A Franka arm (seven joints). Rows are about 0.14 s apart.
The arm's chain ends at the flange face. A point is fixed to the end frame.
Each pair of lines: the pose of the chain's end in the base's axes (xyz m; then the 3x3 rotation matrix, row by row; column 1 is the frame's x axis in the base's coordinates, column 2 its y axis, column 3 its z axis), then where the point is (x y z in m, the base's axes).
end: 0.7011, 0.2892, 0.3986; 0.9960, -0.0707, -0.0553; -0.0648, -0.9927, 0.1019; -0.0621, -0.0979, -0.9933
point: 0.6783 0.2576 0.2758
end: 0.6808, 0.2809, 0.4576; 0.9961, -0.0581, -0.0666; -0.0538, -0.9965, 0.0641; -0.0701, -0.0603, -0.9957
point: 0.6572 0.2444 0.3363
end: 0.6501, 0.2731, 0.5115; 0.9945, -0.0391, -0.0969; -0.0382, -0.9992, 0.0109; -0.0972, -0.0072, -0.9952
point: 0.6238 0.2299 0.3930
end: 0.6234, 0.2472, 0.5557; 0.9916, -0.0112, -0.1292; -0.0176, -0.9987, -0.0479; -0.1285, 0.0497, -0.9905
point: 0.5945 0.1967 0.4407
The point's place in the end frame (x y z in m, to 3 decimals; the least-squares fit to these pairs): -0.013 0.045 0.120
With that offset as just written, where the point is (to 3 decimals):
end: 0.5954, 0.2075, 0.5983; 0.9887, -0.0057, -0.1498; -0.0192, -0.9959, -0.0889; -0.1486, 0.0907, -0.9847
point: 0.564 0.152 0.486
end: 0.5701, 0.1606, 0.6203; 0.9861, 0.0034, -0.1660; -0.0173, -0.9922, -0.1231; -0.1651, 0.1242, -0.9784
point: 0.538 0.101 0.511
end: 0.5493, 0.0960, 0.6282; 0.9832, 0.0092, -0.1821; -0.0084, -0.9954, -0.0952; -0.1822, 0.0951, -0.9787
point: 0.515 0.040 0.517
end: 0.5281, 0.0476, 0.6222; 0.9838, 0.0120, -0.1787; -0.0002, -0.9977, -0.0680; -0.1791, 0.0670, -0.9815
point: 0.494 -0.005 0.510
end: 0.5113, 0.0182, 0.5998; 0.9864, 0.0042, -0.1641; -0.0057, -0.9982, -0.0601; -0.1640, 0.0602, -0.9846
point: 0.479 -0.034 0.486
